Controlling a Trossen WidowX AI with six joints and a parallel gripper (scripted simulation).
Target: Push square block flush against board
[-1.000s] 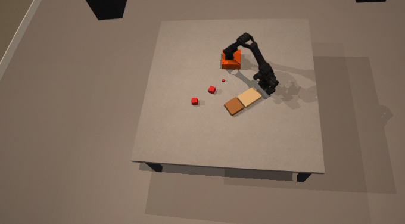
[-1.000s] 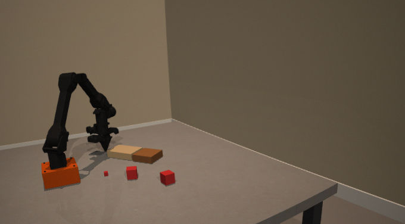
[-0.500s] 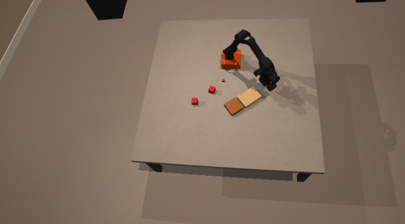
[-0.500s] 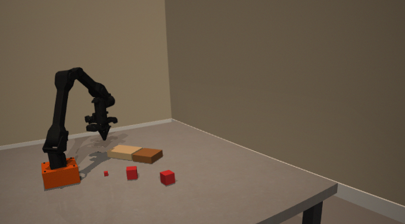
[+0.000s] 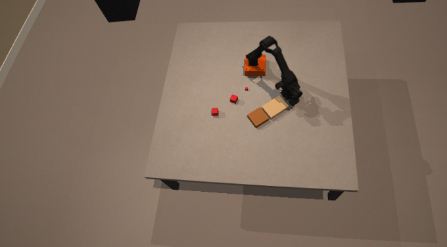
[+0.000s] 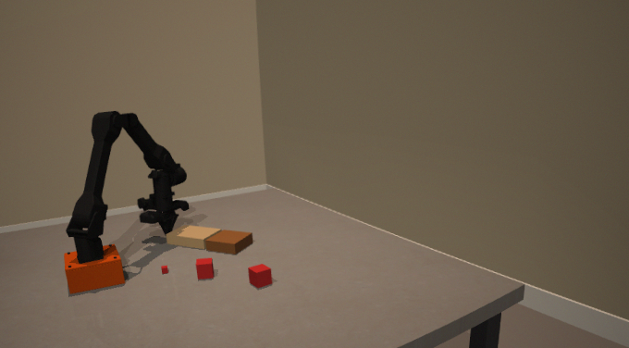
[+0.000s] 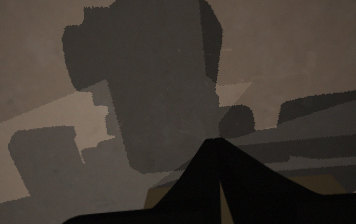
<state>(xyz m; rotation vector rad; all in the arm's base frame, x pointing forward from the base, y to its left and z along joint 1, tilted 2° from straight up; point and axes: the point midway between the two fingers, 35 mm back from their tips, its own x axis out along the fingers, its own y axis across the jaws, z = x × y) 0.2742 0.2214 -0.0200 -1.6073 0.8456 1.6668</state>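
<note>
My gripper tip is now 80 mm to the left of the board, 70 mm short of it and 10 mm below it. Also, from my gripper tip: square block 190 mm to the right, 140 mm ahead, 10 mm above; red cube 270 mm to the right, 90 mm behind.
</note>
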